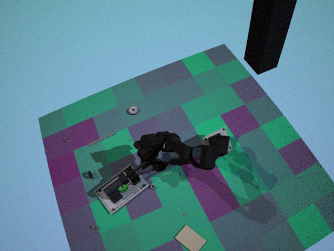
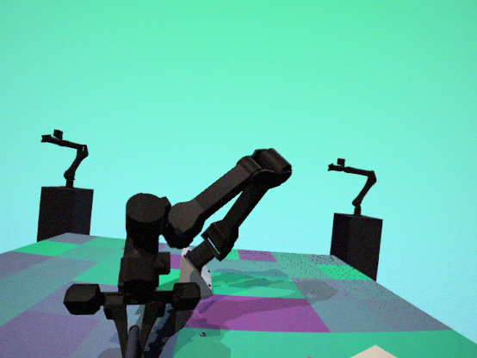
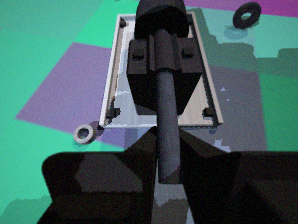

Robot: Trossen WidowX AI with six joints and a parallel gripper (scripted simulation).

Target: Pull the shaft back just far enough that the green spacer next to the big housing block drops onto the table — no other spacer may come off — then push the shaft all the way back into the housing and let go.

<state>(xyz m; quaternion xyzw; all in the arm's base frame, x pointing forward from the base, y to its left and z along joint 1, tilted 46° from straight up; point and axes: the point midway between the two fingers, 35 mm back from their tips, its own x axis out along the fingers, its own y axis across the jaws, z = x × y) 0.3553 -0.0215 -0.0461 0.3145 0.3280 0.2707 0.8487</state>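
Now: the shaft 50 mm ahead of my gripper tip, 30 mm above it and 10 mm to the left of it. The rest, counted from my gripper tip: thin grey rod (280 mm to the right, 140 mm ahead, 50 mm below); grey washer (370 mm to the right, 90 mm behind, 50 mm below); green spacer (120 mm ahead, 40 mm below, 30 mm to the left).
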